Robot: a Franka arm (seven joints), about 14 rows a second.
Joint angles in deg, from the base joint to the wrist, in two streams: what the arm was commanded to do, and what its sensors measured. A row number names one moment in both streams.
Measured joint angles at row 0: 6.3 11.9 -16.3 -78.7 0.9 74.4 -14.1
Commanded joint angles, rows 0 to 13: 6.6 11.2 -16.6 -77.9 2.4 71.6 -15.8; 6.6 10.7 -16.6 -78.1 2.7 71.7 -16.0; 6.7 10.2 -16.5 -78.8 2.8 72.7 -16.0; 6.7 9.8 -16.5 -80.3 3.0 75.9 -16.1; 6.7 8.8 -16.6 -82.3 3.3 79.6 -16.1; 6.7 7.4 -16.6 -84.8 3.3 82.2 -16.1; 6.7 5.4 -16.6 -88.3 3.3 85.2 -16.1; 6.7 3.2 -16.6 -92.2 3.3 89.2 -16.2; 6.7 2.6 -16.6 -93.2 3.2 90.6 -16.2; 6.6 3.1 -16.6 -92.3 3.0 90.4 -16.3; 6.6 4.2 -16.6 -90.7 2.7 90.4 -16.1; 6.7 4.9 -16.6 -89.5 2.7 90.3 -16.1; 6.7 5.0 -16.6 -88.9 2.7 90.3 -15.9; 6.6 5.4 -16.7 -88.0 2.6 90.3 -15.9
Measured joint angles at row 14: 6.3 5.6 -16.4 -89.2 2.7 90.1 -15.5
